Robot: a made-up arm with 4 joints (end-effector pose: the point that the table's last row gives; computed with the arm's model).
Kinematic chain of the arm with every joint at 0, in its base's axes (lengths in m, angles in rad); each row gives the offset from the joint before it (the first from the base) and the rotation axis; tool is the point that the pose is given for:
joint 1: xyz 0 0 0.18 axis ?
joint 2: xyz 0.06 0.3 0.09 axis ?
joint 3: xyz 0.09 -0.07 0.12 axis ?
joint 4: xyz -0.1 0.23 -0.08 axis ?
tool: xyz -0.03 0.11 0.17
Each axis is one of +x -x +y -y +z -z.
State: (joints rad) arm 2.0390 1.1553 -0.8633 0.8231
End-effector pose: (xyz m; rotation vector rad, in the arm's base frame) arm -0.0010 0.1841 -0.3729 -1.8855 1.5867 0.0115
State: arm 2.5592 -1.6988 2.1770 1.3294
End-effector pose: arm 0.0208 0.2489 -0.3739 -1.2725 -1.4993 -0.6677
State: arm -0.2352 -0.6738 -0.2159 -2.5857
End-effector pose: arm 0.0522 0.2354 0.2615 2.5943 -0.0924 0.9651
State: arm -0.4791 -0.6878 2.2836 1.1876
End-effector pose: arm 0.4449 -0.1457 0.5644 0.3712 1.3197 -1.6624
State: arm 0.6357 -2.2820 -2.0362 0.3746
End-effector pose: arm 0.0737 -0.1506 0.0825 2.2088 1.2047 -1.1673
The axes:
joint 1: -x
joint 2: +y
joint 3: -z
joint 4: -x

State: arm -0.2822 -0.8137 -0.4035 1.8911
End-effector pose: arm 0.0292 0.5188 0.2114 -1.6528 -0.8069 -0.6052
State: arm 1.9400 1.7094 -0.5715 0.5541
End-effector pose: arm 0.2190 0.1088 -0.4058 -1.3382 1.7062 -0.8088
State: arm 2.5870 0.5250 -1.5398 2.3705
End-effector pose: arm -0.1783 -0.0686 0.0849 1.4163 -0.6418 -1.6132
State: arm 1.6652 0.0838 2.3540 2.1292
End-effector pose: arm 0.4522 -0.0958 0.0894 1.0022 -0.6509 2.5555
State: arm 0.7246 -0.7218 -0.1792 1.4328
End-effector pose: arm 0.0063 0.4476 -0.2402 -2.1032 -0.9027 -0.1092
